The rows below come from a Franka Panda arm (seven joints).
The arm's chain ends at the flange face. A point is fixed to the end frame.
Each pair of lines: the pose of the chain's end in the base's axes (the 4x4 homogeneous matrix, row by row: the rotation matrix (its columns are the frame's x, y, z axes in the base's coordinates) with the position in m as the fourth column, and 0 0 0 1 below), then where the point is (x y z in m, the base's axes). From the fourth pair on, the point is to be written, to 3 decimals.
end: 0.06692, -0.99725, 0.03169, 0.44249; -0.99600, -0.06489, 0.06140, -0.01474; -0.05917, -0.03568, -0.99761, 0.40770; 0, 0, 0, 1
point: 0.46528 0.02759 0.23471
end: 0.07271, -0.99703, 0.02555, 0.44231; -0.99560, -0.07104, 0.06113, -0.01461; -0.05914, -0.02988, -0.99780, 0.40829; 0, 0, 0, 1
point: 0.46384 0.02778 0.23515
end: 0.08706, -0.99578, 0.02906, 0.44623; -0.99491, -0.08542, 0.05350, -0.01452; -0.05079, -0.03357, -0.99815, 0.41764; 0, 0, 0, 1
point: 0.46791 0.02678 0.24426
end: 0.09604, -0.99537, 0.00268, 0.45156; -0.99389, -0.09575, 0.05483, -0.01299; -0.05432, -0.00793, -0.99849, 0.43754; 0, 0, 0, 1
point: 0.468 0.029 0.264
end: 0.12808, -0.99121, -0.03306, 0.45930; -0.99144, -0.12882, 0.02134, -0.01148; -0.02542, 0.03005, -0.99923, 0.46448; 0, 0, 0, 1
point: 0.469 0.025 0.289
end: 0.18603, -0.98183, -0.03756, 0.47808; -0.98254, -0.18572, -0.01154, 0.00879; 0.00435, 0.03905, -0.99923, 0.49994; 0, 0, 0, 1
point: 0.485 0.040 0.323
